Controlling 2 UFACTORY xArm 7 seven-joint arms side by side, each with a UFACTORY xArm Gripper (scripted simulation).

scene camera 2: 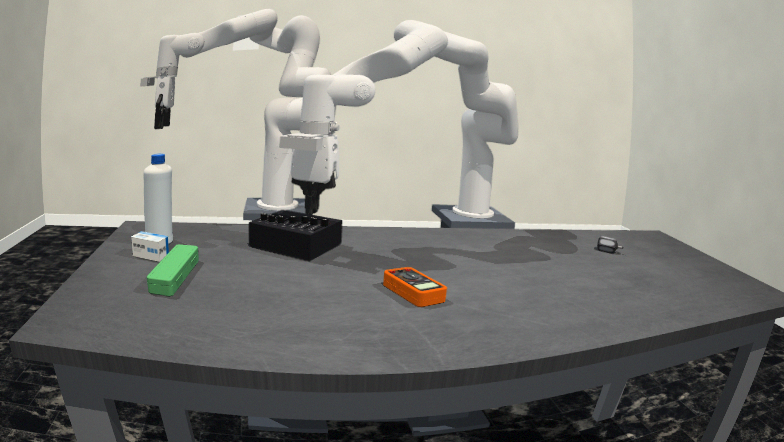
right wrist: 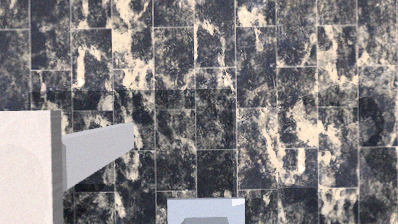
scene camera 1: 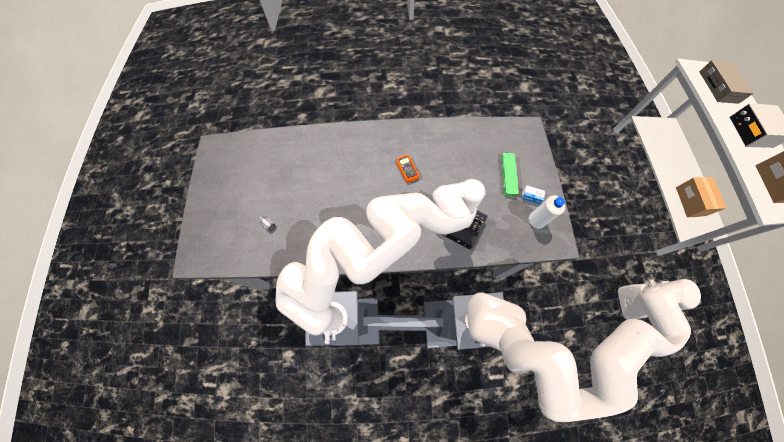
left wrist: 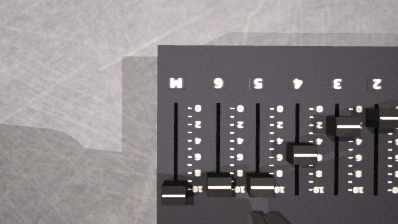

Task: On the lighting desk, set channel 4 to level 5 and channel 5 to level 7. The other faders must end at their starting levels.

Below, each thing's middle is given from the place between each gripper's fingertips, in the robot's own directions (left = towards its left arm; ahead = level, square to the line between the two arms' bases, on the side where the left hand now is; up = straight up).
Labels:
The white bottle (scene camera 2: 158, 176) is 38 cm to the right of my left hand (scene camera 2: 311, 213), 4 cm ahead of it and 1 cm above it. The rest, counted from my left hand: small box (scene camera 2: 150, 246) 37 cm to the right, 15 cm ahead, 7 cm below.
Now: right hand (scene camera 1: 614, 304) 38 cm short of the white bottle, 12 cm to the right of it and 15 cm above it. From my right hand the other things lie so: small box 49 cm ahead, 13 cm to the left, 23 cm below.

